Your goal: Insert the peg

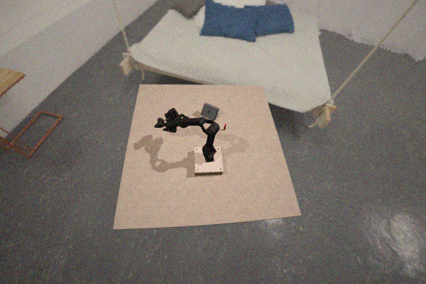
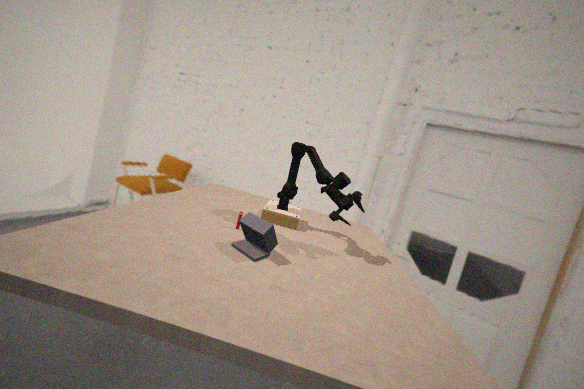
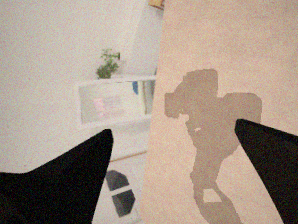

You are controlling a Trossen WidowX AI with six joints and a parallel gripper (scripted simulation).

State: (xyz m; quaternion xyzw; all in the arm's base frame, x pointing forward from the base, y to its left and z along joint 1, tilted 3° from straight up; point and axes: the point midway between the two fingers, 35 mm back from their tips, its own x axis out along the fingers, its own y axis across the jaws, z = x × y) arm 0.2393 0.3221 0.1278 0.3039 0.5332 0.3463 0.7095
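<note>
Right now my gripper tip is 20 mm short of the red peg, 540 mm to the left of it and 120 mm above it. Also, from my gripper tip: grey sloped panel: 180 mm ahead, 440 mm to the right, 100 mm below.
</note>
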